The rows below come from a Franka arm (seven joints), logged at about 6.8 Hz.
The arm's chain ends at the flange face. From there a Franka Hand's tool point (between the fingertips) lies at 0.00 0.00 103.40 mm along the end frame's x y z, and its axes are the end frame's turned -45 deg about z.
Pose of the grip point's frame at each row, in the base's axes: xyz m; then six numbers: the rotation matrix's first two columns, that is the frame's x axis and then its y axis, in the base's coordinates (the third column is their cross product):
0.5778 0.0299 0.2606 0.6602 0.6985 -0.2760 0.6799 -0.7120 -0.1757
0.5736 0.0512 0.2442 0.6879 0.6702 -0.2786 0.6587 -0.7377 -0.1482
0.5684 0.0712 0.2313 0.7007 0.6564 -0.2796 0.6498 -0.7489 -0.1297
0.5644 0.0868 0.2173 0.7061 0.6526 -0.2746 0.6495 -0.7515 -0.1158
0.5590 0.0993 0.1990 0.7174 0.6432 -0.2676 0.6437 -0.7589 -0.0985
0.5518 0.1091 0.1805 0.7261 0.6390 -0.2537 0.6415 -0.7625 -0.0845
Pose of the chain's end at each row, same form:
0.6108 0.0373 0.3583 0.9476 -0.0095 -0.3194 0.0139 -0.9974 0.0709
0.6051 0.0596 0.3423 0.9522 -0.0477 -0.3018 -0.0206 -0.9955 0.0922
0.5989 0.0806 0.3297 0.9549 -0.0654 -0.2894 -0.0360 -0.9937 0.1060
0.5936 0.0968 0.3160 0.9586 -0.0699 -0.2761 -0.0400 -0.9928 0.1123
0.5865 0.1098 0.2981 0.9624 -0.0818 -0.2589 -0.0521 -0.9914 0.1196
0.5774 0.1196 0.2801 0.9670 -0.0873 -0.2391 -0.0598 -0.9910 0.1196

